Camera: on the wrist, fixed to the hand. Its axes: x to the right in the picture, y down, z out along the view.
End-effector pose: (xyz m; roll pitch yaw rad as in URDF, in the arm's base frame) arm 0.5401 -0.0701 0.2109 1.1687 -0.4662 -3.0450
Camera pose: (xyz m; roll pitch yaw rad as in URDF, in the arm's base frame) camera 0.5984 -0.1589 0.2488 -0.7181 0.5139 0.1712
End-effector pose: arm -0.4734 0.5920 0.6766 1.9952 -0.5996 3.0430
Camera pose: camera -0.3931 0.5615 0.7497 -1.5735 0.6805 -0.0881
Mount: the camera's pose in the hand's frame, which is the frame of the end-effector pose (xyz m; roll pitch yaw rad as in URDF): -0.0272 0.0884 -0.0646 0.4140 -0.0407 -3.0712
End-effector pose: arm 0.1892 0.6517 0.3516 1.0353 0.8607 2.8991
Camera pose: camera 0.1505 0.5576 0.4003 -0.6972 -0.8182 -0.1386
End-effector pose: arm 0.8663 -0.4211 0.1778 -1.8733 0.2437 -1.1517
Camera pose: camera 0.7688 -0.4184 0.1211 2.3055 -0.2982 1.9273
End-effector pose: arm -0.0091 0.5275 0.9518 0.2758 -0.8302 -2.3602
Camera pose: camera 0.0563 0.4478 0.9060 0.2229 0.8069 0.8954
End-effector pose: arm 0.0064 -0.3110 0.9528 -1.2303 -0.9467 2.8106
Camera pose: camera -0.0489 -0.2588 0.8694 1.6276 0.8666 -0.3540
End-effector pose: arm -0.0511 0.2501 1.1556 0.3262 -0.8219 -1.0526
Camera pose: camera 0.0424 0.2970 1.1133 0.1726 0.8025 2.2038
